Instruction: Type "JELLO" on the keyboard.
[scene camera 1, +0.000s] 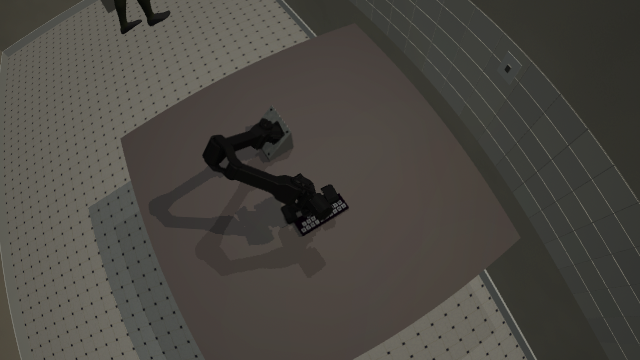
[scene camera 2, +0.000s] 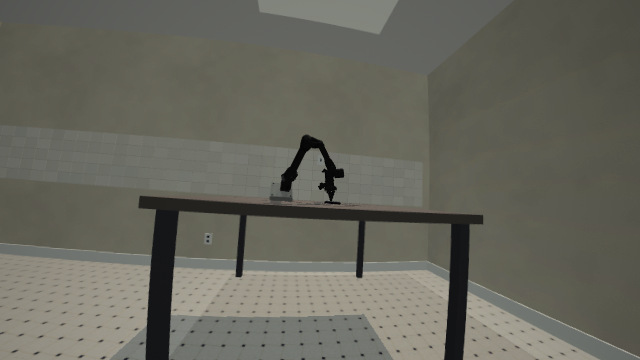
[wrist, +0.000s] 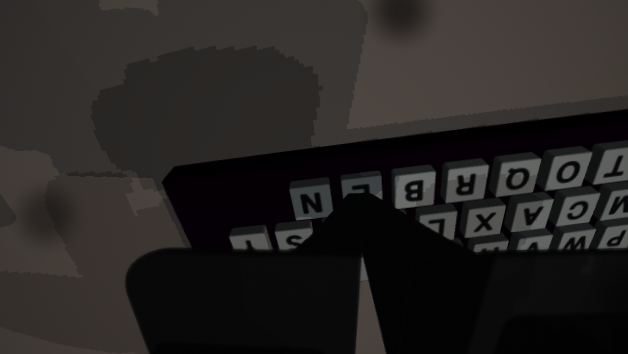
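Where they show: gripper, fingertip midpoint: (scene camera 1: 312, 214) (scene camera 2: 331, 201) (wrist: 358, 205); arm's base, origin of the base link: (scene camera 1: 275, 132) (scene camera 2: 285, 188).
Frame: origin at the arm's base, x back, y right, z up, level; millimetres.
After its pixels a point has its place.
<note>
The black keyboard (scene camera 1: 309, 223) @[x -340, y 37, z -72 mm] (scene camera 2: 336, 203) @[x -340, y 81, z -79 mm] (wrist: 235, 190) @[x -310, y 56, z -72 mm] lies on the table under my gripper (scene camera 2: 331, 199) @[x -316, y 12, z -68 mm] (wrist: 358, 205) @[x -316, y 12, z -68 mm]. The gripper is shut and empty, pointing down. In the wrist view the light keys read upside down, and my fingertips cover the lower part of the E key (wrist: 359, 179) @[x -306, y 12, z -68 mm]; I cannot tell whether they touch or press it. The N key (wrist: 311, 201) @[x -313, y 28, z -67 mm] is left of the tips and the B key (wrist: 414, 188) @[x -309, y -7, z -67 mm] right of them. The L key (wrist: 440, 224) @[x -326, y -19, z -67 mm] and O key (wrist: 568, 171) @[x -305, y -62, z -67 mm] show farther right. The fingers hide several keys; no J shows.
The arm's grey base plate (scene camera 1: 271, 112) @[x 75, y -19, z 23 mm] (scene camera 2: 281, 197) @[x 15, y 69, z -63 mm] stands on the brown table (scene camera 1: 380, 150) @[x -209, y -332, z -84 mm] (scene camera 2: 225, 206) @[x 146, y 656, z -99 mm]. Dark arm shadows fall beside the keyboard. A person's legs (scene camera 1: 145, 11) show on the floor beyond the table in the first scene view.
</note>
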